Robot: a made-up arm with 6 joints. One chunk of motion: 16 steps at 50 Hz.
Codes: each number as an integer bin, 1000 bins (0 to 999) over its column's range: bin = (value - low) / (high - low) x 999, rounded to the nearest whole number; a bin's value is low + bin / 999 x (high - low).
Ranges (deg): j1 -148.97..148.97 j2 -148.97..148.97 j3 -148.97..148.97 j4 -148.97..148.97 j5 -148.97..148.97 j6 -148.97..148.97
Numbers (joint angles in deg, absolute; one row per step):
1: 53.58 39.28 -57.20 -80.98 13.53 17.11
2: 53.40 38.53 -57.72 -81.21 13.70 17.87
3: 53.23 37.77 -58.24 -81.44 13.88 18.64
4: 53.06 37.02 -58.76 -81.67 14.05 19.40
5: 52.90 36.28 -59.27 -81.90 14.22 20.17
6: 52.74 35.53 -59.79 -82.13 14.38 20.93
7: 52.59 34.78 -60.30 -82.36 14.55 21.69
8: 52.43 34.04 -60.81 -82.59 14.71 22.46
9: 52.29 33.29 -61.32 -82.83 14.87 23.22
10: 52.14 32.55 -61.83 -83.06 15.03 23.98
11: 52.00 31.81 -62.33 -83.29 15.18 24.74
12: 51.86 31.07 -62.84 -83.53 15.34 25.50
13: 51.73 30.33 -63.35 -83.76 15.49 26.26
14: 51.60 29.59 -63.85 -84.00 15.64 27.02
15: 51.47 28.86 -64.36 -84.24 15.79 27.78
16: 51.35 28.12 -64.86 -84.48 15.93 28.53
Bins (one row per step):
1: 679 631 308 228 545 557
2: 679 629 306 227 545 559
3: 678 626 304 226 546 562
4: 677 624 302 226 547 565
5: 677 621 301 225 547 567
6: 676 619 299 224 548 570
7: 676 616 297 223 548 572
8: 675 614 296 223 549 575
9: 675 611 294 222 549 577
10: 674 609 292 221 550 580
11: 674 606 291 220 550 582
12: 673 604 289 219 551 585
13: 673 601 287 219 551 588
14: 673 599 285 218 552 590
15: 672 596 284 217 552 593
16: 672 594 282 216 553 595

